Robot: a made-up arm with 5 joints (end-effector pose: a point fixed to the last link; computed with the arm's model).
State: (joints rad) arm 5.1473 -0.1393 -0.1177 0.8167 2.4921
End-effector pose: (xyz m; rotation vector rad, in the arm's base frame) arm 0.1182 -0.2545 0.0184 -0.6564 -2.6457 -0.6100
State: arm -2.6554 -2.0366 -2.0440 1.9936 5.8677
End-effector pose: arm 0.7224 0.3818 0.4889 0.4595 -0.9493 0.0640
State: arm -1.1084 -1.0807 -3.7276 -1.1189 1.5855
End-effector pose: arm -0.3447 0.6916 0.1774 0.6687 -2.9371 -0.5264
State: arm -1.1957 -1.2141 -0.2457 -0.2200 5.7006
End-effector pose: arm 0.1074 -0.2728 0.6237 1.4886 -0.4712 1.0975
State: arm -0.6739 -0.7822 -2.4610 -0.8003 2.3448
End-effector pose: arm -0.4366 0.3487 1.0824 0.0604 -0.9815 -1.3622
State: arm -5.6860 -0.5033 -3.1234 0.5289 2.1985
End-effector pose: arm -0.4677 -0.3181 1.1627 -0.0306 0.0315 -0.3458
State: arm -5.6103 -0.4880 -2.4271 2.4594 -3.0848
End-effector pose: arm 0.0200 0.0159 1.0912 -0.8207 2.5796 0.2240
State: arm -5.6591 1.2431 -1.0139 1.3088 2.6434
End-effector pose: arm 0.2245 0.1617 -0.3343 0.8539 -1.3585 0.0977
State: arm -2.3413 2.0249 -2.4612 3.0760 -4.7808
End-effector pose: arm -0.3509 -0.3615 -0.3576 0.2166 0.5915 2.2438
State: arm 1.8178 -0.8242 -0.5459 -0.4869 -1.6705
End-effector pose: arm -0.0931 0.3693 0.7116 0.3129 -1.7871 -2.4189
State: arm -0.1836 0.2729 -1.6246 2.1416 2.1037
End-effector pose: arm 0.6791 -0.1261 0.4495 1.0074 -2.2133 -0.5812
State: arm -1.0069 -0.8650 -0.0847 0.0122 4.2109
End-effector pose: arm 0.2104 -0.3327 0.3582 1.8988 1.1194 0.0348
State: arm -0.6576 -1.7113 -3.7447 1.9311 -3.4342
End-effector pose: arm -0.6711 0.5182 -0.0959 -0.0722 -0.3915 -0.9382
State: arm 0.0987 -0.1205 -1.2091 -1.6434 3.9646
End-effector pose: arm 0.4780 0.0473 0.7801 0.0619 0.1633 0.9195
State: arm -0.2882 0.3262 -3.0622 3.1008 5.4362
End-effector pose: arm 0.3295 -0.0977 0.9649 -2.7984 -0.8029 0.4527
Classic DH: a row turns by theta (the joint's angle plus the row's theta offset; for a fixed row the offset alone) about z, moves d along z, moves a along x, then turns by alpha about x. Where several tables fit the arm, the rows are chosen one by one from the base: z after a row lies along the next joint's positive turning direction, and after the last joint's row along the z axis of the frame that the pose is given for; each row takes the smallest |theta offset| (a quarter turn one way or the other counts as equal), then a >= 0, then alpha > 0; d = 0 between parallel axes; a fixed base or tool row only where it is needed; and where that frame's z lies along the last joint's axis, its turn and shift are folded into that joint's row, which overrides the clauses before.
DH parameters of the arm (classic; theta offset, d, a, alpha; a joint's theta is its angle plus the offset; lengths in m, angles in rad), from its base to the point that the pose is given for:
joint 1: 0 0.2418 0 -1.5708
joint 2: -1.385 0 0.4075 0
joint 3: -0.4085 0 -0.5304 0
joint 4: -1.3482 0 -0.0992 1.5708
joint 5: 3.1416 0.1266 0 0

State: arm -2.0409 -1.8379 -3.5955 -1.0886 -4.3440
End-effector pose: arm 0.2677 0.5269 -0.3203 -1.2649 -2.8381 0.3725
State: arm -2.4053 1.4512 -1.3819 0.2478 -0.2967
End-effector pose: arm -0.4019 -0.3643 -0.4605 -1.3978 2.4613 0.0987
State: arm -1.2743 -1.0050 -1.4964 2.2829 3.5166
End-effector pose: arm 0.0122 -0.0398 0.9028 2.1599 1.9967 -0.1403
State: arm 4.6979 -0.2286 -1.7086 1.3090 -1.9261
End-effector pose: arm -0.0084 -0.5782 0.8995 2.4834 0.4273 -0.1505
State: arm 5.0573 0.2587 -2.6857 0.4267 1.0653
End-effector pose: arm 0.1689 -0.4701 1.2201 0.6714 -1.4827 2.5278
